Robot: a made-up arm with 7 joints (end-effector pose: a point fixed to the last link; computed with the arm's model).
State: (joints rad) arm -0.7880 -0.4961 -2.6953 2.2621 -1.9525 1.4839 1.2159
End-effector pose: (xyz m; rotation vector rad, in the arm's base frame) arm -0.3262 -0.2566 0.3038 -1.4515 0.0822 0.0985
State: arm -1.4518 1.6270 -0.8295 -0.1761 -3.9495 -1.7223 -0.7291
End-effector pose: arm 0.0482 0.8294 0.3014 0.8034 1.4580 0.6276
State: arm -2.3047 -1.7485 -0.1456 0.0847 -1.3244 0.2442 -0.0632
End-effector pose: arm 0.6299 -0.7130 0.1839 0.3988 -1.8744 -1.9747
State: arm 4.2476 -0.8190 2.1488 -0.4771 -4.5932 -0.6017 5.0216
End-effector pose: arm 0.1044 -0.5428 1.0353 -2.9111 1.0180 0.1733
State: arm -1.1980 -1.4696 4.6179 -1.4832 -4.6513 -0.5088 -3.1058
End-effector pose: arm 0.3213 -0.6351 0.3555 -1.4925 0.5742 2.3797
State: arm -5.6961 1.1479 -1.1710 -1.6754 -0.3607 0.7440 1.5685
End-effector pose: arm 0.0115 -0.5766 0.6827 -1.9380 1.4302 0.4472
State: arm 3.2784 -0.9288 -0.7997 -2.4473 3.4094 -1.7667 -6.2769
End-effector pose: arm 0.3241 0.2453 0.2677 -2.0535 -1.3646 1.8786
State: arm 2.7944 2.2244 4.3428 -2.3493 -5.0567 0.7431 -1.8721
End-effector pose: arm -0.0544 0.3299 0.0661 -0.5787 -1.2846 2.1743
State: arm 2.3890 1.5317 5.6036 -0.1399 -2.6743 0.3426 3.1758
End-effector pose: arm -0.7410 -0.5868 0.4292 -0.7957 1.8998 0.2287
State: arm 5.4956 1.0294 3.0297 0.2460 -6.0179 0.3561 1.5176
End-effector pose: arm 0.5020 0.5000 0.9299 -1.2604 -2.6770 0.6281
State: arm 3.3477 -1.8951 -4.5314 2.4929 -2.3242 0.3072 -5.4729
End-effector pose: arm 0.0765 0.3400 0.2502 1.8655 -0.7786 1.1186
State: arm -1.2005 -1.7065 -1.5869 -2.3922 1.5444 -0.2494 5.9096
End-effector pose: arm 0.3341 -0.1693 0.2892 0.6577 -1.2731 -0.0075
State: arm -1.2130 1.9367 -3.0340 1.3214 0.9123 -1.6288 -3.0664
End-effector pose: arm 0.2954 0.6345 0.4408 1.4832 -0.3463 -1.9345
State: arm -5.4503 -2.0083 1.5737 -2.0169 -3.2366 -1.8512 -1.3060
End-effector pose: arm 0.0522 0.5054 0.1423 0.7928 0.9664 -0.5550
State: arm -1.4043 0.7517 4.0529 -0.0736 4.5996 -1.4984 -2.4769
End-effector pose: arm 0.0497 0.6678 0.8401 0.5032 1.0388 -0.7347
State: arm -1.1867 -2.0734 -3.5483 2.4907 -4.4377 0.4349 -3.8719
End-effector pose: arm 0.1270 0.0997 0.0058 1.2300 -0.0447 -0.3847
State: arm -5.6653 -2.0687 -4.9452 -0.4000 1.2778 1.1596 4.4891
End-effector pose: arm -0.4978 0.4817 -0.2473 -0.2968 -0.3249 -2.9766
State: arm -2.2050 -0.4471 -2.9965 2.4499 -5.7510 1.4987 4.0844
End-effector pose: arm 0.0248 -0.1925 0.2637 0.7763 1.0704 0.2210
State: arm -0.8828 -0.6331 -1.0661 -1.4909 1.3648 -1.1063 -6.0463
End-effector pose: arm -0.0350 -0.6315 0.4782 -0.7394 0.3142 -0.5939
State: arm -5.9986 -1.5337 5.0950 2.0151 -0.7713 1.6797 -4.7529
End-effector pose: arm -0.0807 0.3476 0.3633 -0.0100 -0.6401 -0.9123
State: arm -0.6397 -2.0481 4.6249 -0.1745 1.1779 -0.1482 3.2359
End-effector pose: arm -0.6156 -0.5966 -0.1274 -0.6624 0.7487 0.3738
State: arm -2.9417 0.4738 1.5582 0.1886 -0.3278 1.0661 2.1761
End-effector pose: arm -0.3684 0.2806 1.0689 1.6746 -0.6803 0.8897
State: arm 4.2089 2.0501 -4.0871 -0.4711 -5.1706 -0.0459 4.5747
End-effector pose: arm -0.5269 0.5546 -0.2330 0.6753 0.5009 0.7087
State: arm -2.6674 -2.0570 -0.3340 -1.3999 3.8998 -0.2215 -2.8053
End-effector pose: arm 0.3221 0.0761 -0.3734 0.4290 -0.2220 0.4513
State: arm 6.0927 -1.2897 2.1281 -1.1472 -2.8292 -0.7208 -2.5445
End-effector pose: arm -0.6862 0.2472 0.6839 -0.0498 1.8987 -0.4794
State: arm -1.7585 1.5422 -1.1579 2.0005 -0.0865 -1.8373 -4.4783
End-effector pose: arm -0.4037 0.3168 0.1329 1.2177 0.8346 -0.4857
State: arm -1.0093 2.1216 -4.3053 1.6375 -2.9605 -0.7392 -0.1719
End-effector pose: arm 0.5888 0.0822 0.3319 -2.3413 -0.3193 0.2671
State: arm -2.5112 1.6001 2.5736 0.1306 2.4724 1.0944 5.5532
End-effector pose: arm -0.7736 0.4727 0.3007 -1.3750 0.5177 -1.4399
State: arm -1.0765 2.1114 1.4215 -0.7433 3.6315 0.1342 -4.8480
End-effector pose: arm 0.0325 0.8100 -0.0603 0.6416 1.1996 -1.1236
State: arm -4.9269 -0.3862 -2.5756 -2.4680 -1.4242 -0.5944 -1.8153
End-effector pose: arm -0.0451 -0.2956 0.4397 -1.2240 0.2887 1.2142
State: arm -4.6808 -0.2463 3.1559 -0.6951 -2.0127 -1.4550 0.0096
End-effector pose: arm 0.1127 -0.0364 1.1253 0.6585 -1.7473 -0.0702
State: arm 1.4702 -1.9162 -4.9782 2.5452 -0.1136 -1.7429 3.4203
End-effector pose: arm -0.3448 0.1509 0.2957 1.2476 0.7232 0.6430
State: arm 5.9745 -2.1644 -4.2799 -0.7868 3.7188 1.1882 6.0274
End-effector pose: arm -0.7480 0.1020 0.0951 2.6394 -0.1432 0.5552
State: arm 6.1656 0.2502 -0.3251 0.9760 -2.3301 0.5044 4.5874
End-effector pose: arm 0.5308 0.2095 0.9412 1.6142 -1.5967 0.0486
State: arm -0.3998 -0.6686 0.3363 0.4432 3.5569 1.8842 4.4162
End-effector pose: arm -0.4137 -0.1750 0.9817 -0.7558 1.1400 -1.7161
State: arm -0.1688 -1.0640 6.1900 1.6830 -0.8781 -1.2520 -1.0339
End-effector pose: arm -0.1568 -0.1043 0.9286 -1.5743 -2.0529 -1.0502
